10 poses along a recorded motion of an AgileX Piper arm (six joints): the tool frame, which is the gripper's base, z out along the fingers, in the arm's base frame.
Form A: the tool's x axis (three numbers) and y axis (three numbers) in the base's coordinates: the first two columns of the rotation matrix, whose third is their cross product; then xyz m.
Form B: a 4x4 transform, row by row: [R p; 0 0 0 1], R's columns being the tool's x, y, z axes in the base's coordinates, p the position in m. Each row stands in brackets. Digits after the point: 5 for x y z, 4 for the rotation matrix.
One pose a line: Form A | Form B
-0.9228, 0.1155, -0.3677, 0.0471, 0.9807, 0.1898, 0.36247, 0.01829, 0.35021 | [[-0.9228, 0.0471, 0.3825, 0.36247], [0.1155, 0.9807, 0.1578, 0.01829], [-0.3677, 0.1898, -0.9104, 0.35021], [0, 0, 0, 1]]
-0.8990, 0.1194, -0.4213, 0.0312, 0.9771, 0.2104, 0.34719, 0.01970, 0.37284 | [[-0.8990, 0.0312, 0.4368, 0.34719], [0.1194, 0.9771, 0.1760, 0.01970], [-0.4213, 0.2104, -0.8821, 0.37284], [0, 0, 0, 1]]
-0.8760, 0.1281, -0.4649, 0.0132, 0.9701, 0.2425, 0.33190, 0.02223, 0.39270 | [[-0.8760, 0.0132, 0.4821, 0.33190], [0.1281, 0.9701, 0.2063, 0.02223], [-0.4649, 0.2425, -0.8515, 0.39270], [0, 0, 0, 1]]
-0.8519, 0.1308, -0.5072, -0.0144, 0.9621, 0.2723, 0.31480, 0.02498, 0.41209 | [[-0.8519, -0.0144, 0.5236, 0.31480], [0.1308, 0.9621, 0.2393, 0.02498], [-0.5072, 0.2723, -0.8177, 0.41209], [0, 0, 0, 1]]
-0.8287, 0.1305, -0.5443, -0.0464, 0.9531, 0.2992, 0.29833, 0.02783, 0.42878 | [[-0.8287, -0.0464, 0.5578, 0.29833], [0.1305, 0.9531, 0.2732, 0.02783], [-0.5443, 0.2992, -0.7838, 0.42878], [0, 0, 0, 1]]
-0.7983, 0.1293, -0.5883, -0.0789, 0.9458, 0.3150, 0.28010, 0.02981, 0.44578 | [[-0.7983, -0.0789, 0.5971, 0.28010], [0.1293, 0.9458, 0.2979, 0.02981], [-0.5883, 0.3150, -0.7448, 0.44578], [0, 0, 0, 1]]
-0.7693, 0.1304, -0.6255, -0.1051, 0.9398, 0.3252, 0.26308, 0.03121, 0.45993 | [[-0.7693, -0.1051, 0.6303, 0.26308], [0.1304, 0.9398, 0.3159, 0.03121], [-0.6255, 0.3252, -0.7093, 0.45993], [0, 0, 0, 1]]
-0.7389, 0.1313, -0.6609, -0.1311, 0.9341, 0.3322, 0.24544, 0.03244, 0.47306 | [[-0.7389, -0.1311, 0.6610, 0.24544], [0.1313, 0.9341, 0.3321, 0.03244], [-0.6609, 0.3322, -0.6730, 0.47306], [0, 0, 0, 1]]
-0.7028, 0.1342, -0.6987, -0.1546, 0.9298, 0.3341, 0.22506, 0.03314, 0.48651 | [[-0.7028, -0.1546, 0.6945, 0.22506], [0.1342, 0.9298, 0.3428, 0.03314], [-0.6987, 0.3341, -0.6327, 0.48651], [0, 0, 0, 1]]
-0.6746, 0.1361, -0.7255, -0.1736, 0.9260, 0.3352, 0.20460, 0.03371, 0.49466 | [[-0.6746, -0.1736, 0.7174, 0.20460], [0.1361, 0.9260, 0.3521, 0.03371], [-0.7255, 0.3352, -0.6011, 0.49466], [0, 0, 0, 1]]
